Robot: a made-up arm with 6 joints.
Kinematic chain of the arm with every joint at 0, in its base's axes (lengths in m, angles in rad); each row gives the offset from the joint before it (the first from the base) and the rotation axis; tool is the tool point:
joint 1: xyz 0 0 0.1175 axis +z
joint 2: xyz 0 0.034 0 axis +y
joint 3: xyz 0 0 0.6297 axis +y
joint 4: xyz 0 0 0.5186 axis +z
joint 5: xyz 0 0 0 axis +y
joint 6: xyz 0 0 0.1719 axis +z
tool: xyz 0 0 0
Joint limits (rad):
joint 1: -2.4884..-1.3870
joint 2: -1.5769..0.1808
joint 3: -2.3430..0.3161
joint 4: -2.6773..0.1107
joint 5: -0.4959..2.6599
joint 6: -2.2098..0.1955
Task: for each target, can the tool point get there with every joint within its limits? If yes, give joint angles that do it. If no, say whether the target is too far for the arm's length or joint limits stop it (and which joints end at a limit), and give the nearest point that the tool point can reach.
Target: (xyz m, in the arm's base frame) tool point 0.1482 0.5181 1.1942
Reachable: yes | joints -1.7761 -0.0243 -0.7853 -0.1494 -0.2162 -0.0984
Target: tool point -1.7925 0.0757 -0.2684
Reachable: no: too far | nearest point -0.2091 0.3701 -0.2684 | short by 1.611 m
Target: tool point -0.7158 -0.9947 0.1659
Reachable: no: joint limits stop it (at a limit: joint 2, joint 3) | nearest point -0.2761 -0.3837 1.0612 | short by 1.170 m
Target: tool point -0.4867 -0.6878 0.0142
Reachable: no: joint limits stop it (at a limit: joint 1, joint 2, joint 3) | nearest point -0.0889 0.1179 -0.2134 | short by 0.927 m
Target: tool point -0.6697 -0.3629 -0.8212
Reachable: no: joint limits stop it (at a limit: joint 1, joint 2) | nearest point -0.1221 0.1761 -0.3562 | short by 0.898 m
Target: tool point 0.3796 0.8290 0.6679
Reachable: yes | joints -2.1144 -0.8951 -0.1695 -2.0053 2.0563 -0.5024
